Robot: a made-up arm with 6 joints.
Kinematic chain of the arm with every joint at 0, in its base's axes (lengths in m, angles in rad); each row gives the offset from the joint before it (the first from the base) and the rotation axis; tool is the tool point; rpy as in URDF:
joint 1: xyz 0 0 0.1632 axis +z
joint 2: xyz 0 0 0 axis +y
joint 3: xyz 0.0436 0 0.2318 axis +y
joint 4: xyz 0.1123 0 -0.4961 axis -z
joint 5: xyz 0 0 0 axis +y
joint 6: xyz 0.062 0 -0.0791 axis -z
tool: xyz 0 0 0 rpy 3.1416 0 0
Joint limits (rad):
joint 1: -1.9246..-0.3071
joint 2: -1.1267..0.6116
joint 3: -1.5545..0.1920
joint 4: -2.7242..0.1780
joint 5: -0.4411..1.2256
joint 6: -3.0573..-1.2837
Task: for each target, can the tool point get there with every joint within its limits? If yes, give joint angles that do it. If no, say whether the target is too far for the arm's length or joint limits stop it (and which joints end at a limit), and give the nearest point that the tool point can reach.
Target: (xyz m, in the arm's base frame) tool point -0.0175 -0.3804 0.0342
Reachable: yes | joints -1.6984 -0.7621 -0.0022 -0.8312 0.2341 -1.5086
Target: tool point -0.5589 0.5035 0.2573
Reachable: no: joint limits stop it (at a limit: joint 2, joint 3, joint 4, joint 5) | nearest point -0.1509 0.1359 -0.0694 | short by 0.639 m
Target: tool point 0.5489 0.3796 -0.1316
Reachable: no: joint limits stop it (at a limit: joint 1, joint 5) | nearest point 0.4165 -0.0378 -0.1316 | short by 0.438 m
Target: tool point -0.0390 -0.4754 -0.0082
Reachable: yes | joints -1.6557 -0.0849 -0.5529 -0.1395 0.5633 -2.2708
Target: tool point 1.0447 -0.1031 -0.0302
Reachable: no: too far | nearest point 0.6994 -0.1734 0.0940 | short by 0.374 m
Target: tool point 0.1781 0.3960 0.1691
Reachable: no: joint limits stop it (at a limit: joint 2, joint 3, joint 4, joint 5) | nearest point 0.0833 0.1852 -0.0694 | short by 0.332 m
